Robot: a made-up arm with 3 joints. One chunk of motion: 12 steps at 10 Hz.
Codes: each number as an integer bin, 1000 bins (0 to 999) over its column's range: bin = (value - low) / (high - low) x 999, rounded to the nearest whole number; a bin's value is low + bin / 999 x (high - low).
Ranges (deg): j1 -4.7..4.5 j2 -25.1..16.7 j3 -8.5..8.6
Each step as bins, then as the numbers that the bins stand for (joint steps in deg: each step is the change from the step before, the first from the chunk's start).
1 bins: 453 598 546
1 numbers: -0.528 -0.079 0.846
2 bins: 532 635 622
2 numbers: 0.199 1.470 2.147
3 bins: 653 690 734
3 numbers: 1.314 3.771 4.064
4 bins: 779 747 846
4 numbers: 2.474 6.156 5.981
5 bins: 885 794 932
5 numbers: 3.450 8.122 7.453
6 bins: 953 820 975
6 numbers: 4.076 9.210 8.189
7 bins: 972 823 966
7 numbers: 4.251 9.336 8.035
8 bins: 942 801 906
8 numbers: 3.975 8.415 7.008
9 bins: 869 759 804
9 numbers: 3.303 6.658 5.262
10 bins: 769 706 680
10 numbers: 2.382 4.440 3.140
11 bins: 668 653 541
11 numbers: 1.452 2.223 0.760
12 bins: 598 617 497
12 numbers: 0.807 0.716 0.007
